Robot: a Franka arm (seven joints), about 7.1 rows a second.
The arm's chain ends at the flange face. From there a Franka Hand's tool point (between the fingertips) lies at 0.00 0.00 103.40 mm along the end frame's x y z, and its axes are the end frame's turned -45 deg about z.
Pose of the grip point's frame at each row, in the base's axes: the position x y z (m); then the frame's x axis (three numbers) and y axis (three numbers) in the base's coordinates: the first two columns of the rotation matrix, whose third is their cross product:
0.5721 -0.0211 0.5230 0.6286 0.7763 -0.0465 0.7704 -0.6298 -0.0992
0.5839 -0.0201 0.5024 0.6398 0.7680 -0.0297 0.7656 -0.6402 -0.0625
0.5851 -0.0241 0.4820 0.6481 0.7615 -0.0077 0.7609 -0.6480 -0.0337
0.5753 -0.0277 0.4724 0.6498 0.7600 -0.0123 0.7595 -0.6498 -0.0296
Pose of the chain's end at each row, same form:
0.5831 -0.0238 0.6258 0.9892 0.1036 -0.1030 0.1003 -0.9943 -0.0373
0.5908 -0.0219 0.6055 0.9938 0.0904 -0.0652 0.0890 -0.9957 -0.0232
0.5883 -0.0258 0.5853 0.9963 0.0803 -0.0293 0.0798 -0.9967 -0.0184
0.5785 -0.0287 0.5757 0.9965 0.0779 -0.0296 0.0776 -0.9969 -0.0122

